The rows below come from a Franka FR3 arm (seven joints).
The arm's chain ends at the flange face. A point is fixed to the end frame.
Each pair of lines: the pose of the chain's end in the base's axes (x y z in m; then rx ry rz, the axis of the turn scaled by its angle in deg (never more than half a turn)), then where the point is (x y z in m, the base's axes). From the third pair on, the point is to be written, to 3 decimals.
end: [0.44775 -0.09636 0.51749 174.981 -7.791 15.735]
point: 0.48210 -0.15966 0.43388
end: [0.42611 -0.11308 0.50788 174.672 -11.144 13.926]
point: 0.45636 -0.17770 0.42369
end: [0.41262 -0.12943 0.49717 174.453 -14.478 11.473]
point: 0.438 -0.195 0.412
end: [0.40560 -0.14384 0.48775 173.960 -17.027 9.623]
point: 0.427 -0.210 0.402
